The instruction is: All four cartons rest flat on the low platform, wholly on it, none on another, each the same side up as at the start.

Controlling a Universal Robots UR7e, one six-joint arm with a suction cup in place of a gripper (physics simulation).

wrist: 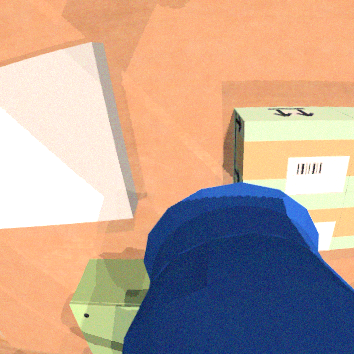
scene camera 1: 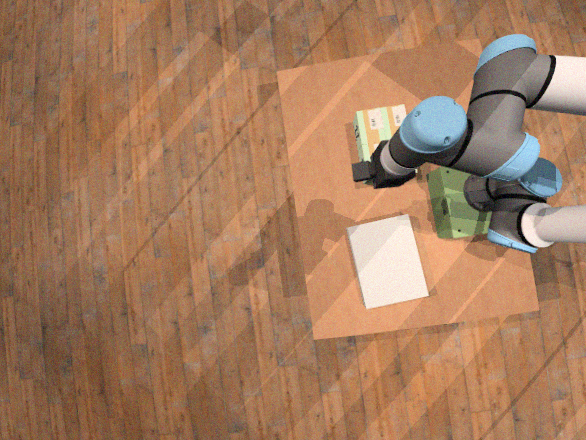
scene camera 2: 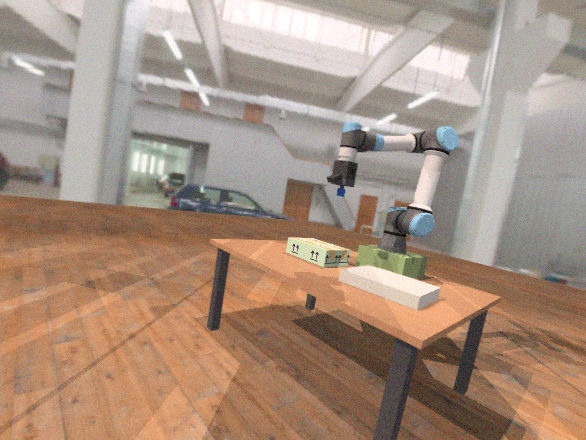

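Pixels of known places: end effector, tool point: [wrist: 232,263] [scene camera 2: 340,196]; arm's base, origin of the base link: [scene camera 1: 484,191] [scene camera 2: 391,250].
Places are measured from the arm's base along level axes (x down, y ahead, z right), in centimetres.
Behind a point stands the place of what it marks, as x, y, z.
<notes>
The cartons, green and orange with white labels [scene camera 1: 372,120] [scene camera 2: 325,254] {4.7, 39.9, 11.9} [wrist: 270,130] {2.6, 38.8, 14.5}, stand close together in a block on the table, apart from the platform. My arm hides part of the block in scene camera 1, and the blue cup hides part in the wrist view, so I cannot make out each carton. The low platform [scene camera 1: 387,262] {6.0, 37.2, -20.8} [scene camera 2: 390,286] {6.0, 48.4, -26.5} [wrist: 60,125] {6.0, 40.4, -11.1} is a white slab with no carton on it. My gripper, a blue suction cup [scene camera 2: 341,192] [wrist: 232,215], is open and holds nothing. It hangs well above the table; the black tool housing hides it in scene camera 1.
The arm stands on a green base block [scene camera 1: 447,200] {-0.1, 13.8, -1.2} [scene camera 2: 370,255] {3.6, 14.1, 3.6} [wrist: 110,280] {5.2, 14.3, -9.2}, beside both the cartons and the platform. The wooden table [scene camera 1: 325,300] {10.8, 62.9, -33.1} [scene camera 2: 465,300] {10.8, 10.6, -42.0} [wrist: 190,50] {10.8, 47.8, 6.2} bears them all, and its edges show in both scene views.
</notes>
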